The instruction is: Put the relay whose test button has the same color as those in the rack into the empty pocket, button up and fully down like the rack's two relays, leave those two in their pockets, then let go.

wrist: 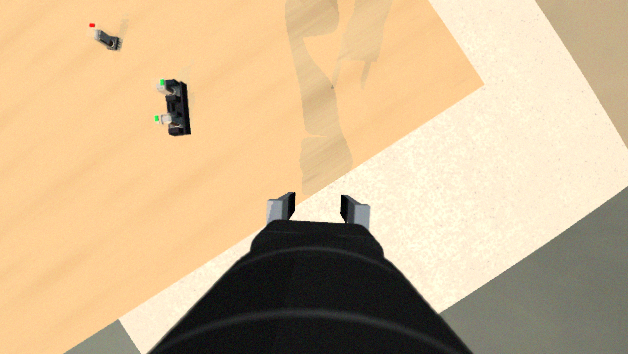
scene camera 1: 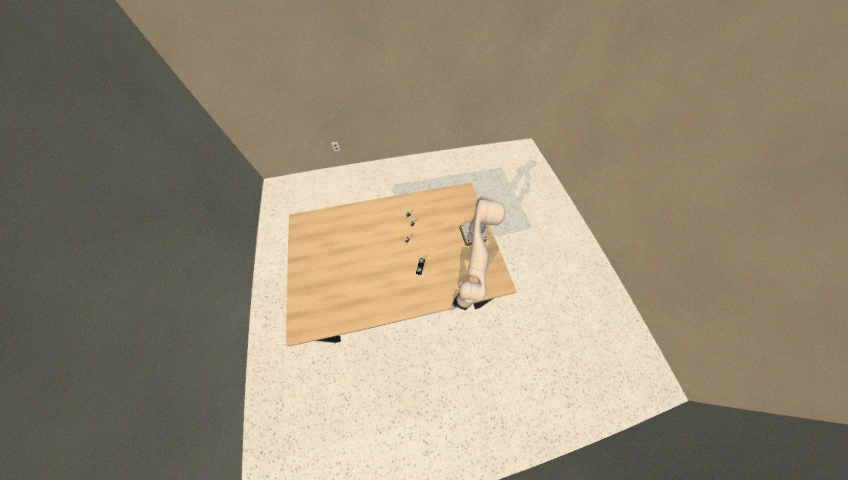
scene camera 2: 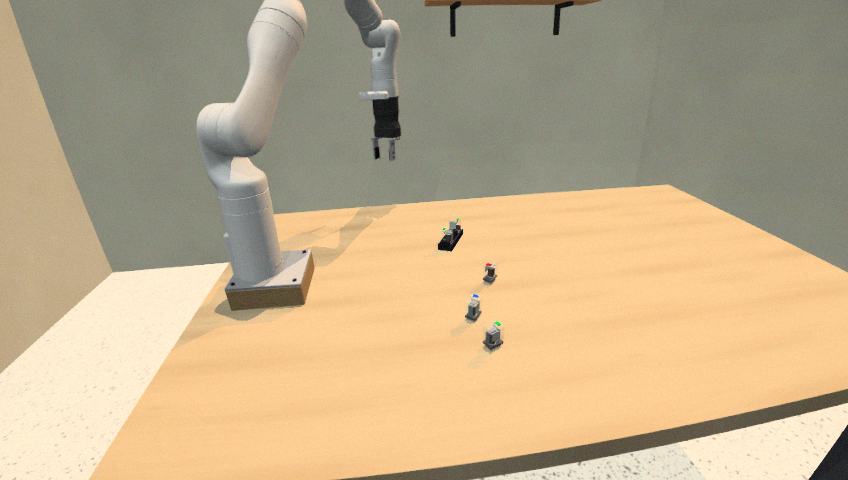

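Where they show: gripper, fingertip midpoint: (wrist: 317, 203) (scene camera 2: 384, 159); arm's base at its link origin: (scene camera 2: 261, 269).
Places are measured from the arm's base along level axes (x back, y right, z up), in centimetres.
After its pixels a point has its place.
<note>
The black rack (scene camera 1: 420, 266) (scene camera 2: 445, 246) @[x -39.4, y -13.7, z -3.9 cm] (wrist: 186, 109) @[x -39.7, y -19.6, z -4.5 cm] lies on the table. Two relays with green buttons stand upright in its end pockets, one (wrist: 163, 86) @[x -39.5, y -16.8, z -0.4 cm] at the upper end in the wrist view and one (wrist: 165, 119) @[x -41.9, y -22.3, z -0.4 cm] at the lower end. The middle pocket (wrist: 171, 106) @[x -42.0, y -17.8, z -4.1 cm] between them looks empty. A loose green-button relay (scene camera 1: 408, 214) @[x -43.7, y 20.0, z -1.9 cm] (scene camera 2: 492, 337) @[x -43.4, y 22.5, z -2.0 cm] stands upright on the table, nearest the camera in scene camera 2. My gripper (scene camera 2: 384, 152) @[x -24.3, y -47.0, z 9.9 cm] (wrist: 317, 203) @[x -24.3, y -47.0, z 9.9 cm] is open and empty, high above the table's far edge, well away from the relays and the rack.
A blue-button relay (scene camera 1: 412, 223) @[x -41.9, y 12.3, z -1.8 cm] (scene camera 2: 473, 309) @[x -41.6, y 14.7, z -2.1 cm] stands close to the loose green one. A red-button relay (scene camera 1: 407, 239) @[x -47.0, y 0.2, z -1.2 cm] (scene camera 2: 489, 273) @[x -46.8, y 2.5, z -2.4 cm] (wrist: 106, 39) @[x -46.8, y 0.0, z -2.5 cm] stands between the blue one and the rack. The arm's base block (scene camera 2: 267, 295) @[x -2.9, y 6.4, z -2.2 cm] is at the table's left. A wall shelf (scene camera 2: 511, 2) hangs behind.
</note>
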